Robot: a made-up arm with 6 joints.
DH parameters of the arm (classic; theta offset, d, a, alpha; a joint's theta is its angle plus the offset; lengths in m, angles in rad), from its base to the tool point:
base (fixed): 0 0.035 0 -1.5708
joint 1: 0 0.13 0.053 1.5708
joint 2: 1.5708 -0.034 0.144 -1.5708
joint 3: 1.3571 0 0.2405 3.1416
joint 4: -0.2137 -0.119 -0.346 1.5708
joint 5: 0 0.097 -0.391 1.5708
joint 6: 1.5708 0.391 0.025 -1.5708
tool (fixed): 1.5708 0.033 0 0
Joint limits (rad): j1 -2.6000..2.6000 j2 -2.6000..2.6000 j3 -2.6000..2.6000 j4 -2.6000..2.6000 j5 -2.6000..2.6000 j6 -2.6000..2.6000
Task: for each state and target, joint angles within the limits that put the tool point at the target. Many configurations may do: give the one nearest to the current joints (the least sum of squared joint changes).
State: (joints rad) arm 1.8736 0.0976 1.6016 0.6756 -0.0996 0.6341
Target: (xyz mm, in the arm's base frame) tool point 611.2 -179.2 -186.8
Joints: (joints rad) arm 2.1922 0.2834 0.7488 0.9261 -0.4089 0.6380
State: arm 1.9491 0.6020 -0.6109 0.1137 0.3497 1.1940
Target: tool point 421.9 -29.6 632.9
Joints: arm 1.6509 0.6653 -0.3426 -0.5079 0.3617 1.1821
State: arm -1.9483 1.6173 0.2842 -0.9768 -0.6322 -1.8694
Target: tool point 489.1 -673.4 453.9
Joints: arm -2.5444 2.3726 0.7422 -1.4707 -0.2731 -1.8905
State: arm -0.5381 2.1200 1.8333 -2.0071 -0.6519 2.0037
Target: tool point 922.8 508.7 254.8
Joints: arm -0.7051 2.1964 2.0708 -2.1651 -0.7067 2.0108
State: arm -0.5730 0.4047 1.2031 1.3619 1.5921 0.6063
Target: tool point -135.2 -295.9 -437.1
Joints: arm -0.8289 0.5020 0.9026 1.5581 1.3132 0.5537
